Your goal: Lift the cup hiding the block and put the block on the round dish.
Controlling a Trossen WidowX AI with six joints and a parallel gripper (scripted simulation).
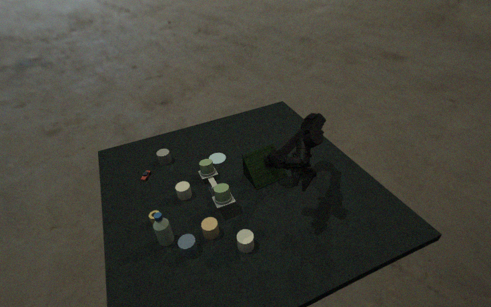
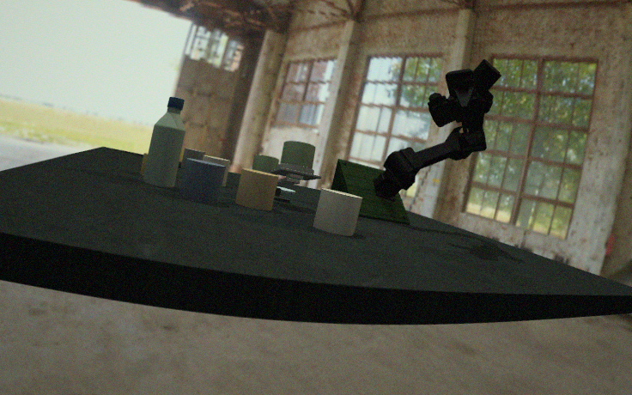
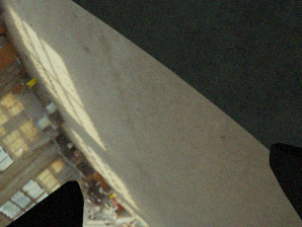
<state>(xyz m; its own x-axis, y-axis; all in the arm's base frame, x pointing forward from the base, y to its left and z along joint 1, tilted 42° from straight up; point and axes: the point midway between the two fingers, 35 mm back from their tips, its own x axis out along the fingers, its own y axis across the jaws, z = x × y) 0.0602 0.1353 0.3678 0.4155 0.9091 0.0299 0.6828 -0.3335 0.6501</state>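
Right now the green block is 49 cm to the right of my gripper tip, 26 cm ahead of it and 21 cm below it. The rest, counted from my gripper tip: blue cup 45 cm ahead, 21 cm below, 10 cm to the right; then green cup 25 cm ahead, 22 cm to the right, 14 cm below; then tan cup 36 cm ahead, 21 cm below, 11 cm to the right.
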